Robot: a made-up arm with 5 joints.
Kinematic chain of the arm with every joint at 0, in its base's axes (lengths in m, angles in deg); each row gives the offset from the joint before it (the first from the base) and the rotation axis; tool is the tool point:
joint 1: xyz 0 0 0.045 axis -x
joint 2: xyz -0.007 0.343 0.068 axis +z
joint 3: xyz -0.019 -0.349 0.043 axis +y
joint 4: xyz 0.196 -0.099 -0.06 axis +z
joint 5: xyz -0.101 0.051 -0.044 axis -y
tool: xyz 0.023 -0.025 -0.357
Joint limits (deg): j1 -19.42..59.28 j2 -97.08..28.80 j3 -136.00..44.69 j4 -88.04..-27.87 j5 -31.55..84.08
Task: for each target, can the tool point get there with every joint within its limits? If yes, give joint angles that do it. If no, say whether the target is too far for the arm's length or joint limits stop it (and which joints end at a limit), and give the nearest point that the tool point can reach.
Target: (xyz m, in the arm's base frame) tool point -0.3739 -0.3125 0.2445
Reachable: yes | joints -3.19 -55.49 -61.43 -81.21 62.29
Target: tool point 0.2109 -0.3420 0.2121
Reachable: yes | joints -3.99 -21.69 -47.05 -35.08 55.02
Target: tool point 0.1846 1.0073 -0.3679
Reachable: no: joint limits stop it (at a limit: joint 2, joint 3, joint 5) | nearest point -0.1922 0.6332 -0.2145 | short by 0.553 m
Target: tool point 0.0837 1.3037 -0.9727
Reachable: no: too far | nearest point -0.2631 0.5769 -0.4054 | short by 0.985 m
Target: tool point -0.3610 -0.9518 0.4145
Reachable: no: joint limits stop it (at a limit: joint 1, joint 3) | nearest point -0.2144 -0.4414 0.3591 | short by 0.534 m
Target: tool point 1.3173 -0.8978 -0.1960
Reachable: no: too far | nearest point 0.5221 -0.2131 -0.0512 | short by 1.059 m
